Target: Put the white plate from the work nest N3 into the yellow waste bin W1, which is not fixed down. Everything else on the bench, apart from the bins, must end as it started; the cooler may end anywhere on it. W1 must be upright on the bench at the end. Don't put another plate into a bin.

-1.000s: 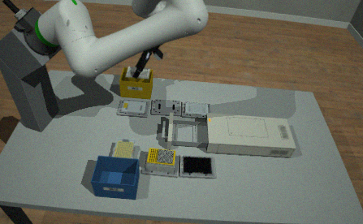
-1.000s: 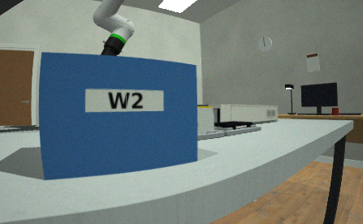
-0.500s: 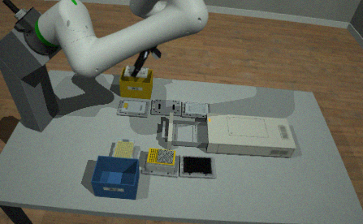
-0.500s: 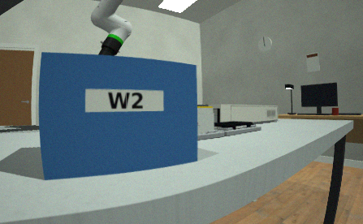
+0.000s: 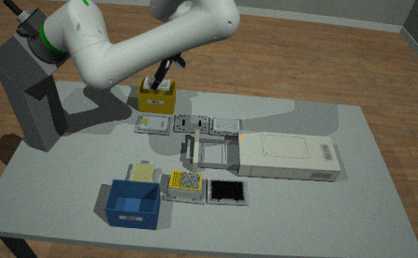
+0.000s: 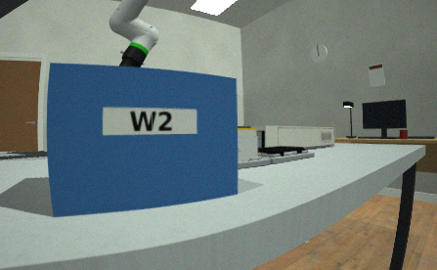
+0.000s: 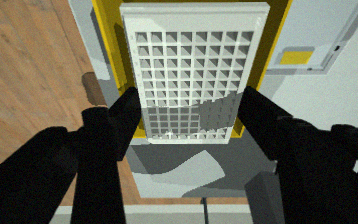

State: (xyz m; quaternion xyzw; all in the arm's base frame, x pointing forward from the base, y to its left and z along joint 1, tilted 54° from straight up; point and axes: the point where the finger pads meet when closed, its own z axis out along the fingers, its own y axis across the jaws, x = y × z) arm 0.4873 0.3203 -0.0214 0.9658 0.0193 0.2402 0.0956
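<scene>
My gripper is now 12 cm above the yellow waste bin W1. Also, from my hand: drawer (33 cm to the right, 32 cm ahead, 12 cm below); then white plate (2 cm below); then yellow tip box (53 cm to the right, 17 cm ahead, 11 cm below).
</scene>
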